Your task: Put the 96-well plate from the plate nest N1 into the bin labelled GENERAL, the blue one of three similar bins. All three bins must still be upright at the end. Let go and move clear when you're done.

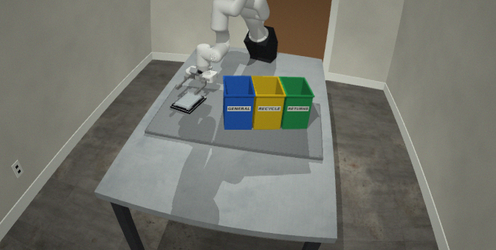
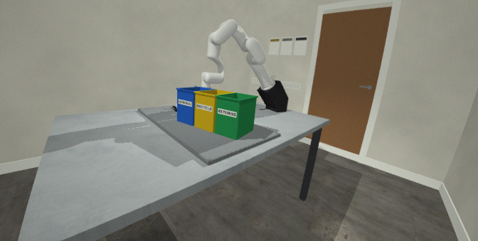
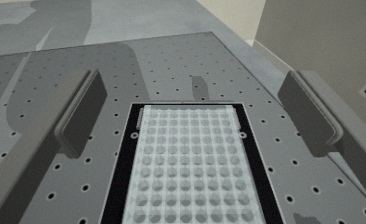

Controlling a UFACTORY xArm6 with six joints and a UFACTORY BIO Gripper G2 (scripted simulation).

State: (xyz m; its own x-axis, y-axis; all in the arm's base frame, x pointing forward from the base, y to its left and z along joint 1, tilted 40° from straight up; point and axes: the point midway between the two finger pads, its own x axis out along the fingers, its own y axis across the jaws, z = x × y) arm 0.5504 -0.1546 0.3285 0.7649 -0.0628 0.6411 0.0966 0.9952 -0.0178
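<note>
My hand is 7 cm above the clear 96-well plate. Also, from my hand: black plate nest N1: 8 cm below; yellow recycle bin: 1 cm behind, 39 cm to the left, 1 cm above; blue general bin: 4 cm ahead, 27 cm to the left, 1 cm above.
</note>
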